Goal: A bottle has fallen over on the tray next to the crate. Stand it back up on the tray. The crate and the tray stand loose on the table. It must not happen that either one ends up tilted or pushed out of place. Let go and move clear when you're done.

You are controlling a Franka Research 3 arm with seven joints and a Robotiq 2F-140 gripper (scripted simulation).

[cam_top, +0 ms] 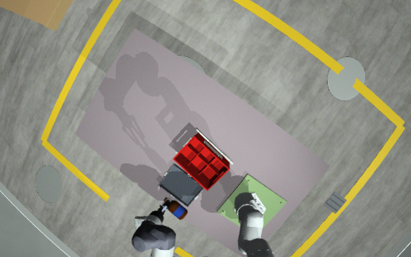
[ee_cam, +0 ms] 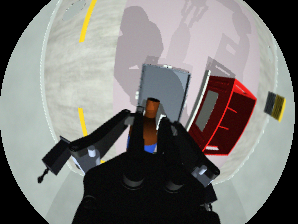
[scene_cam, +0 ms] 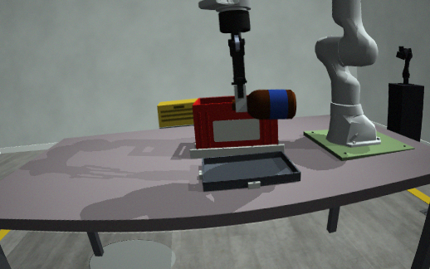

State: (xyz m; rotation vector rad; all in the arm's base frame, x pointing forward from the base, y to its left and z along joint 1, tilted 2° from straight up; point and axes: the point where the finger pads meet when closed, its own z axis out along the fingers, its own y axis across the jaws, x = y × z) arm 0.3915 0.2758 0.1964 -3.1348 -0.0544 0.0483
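Right now my hand is 50 mm past the glass bottle and 20 mm above it. Round my hand: tray (200 mm below, 50 mm to the right, 10 mm behind); then red crate (300 mm to the right, 130 mm below, 20 mm ahead).
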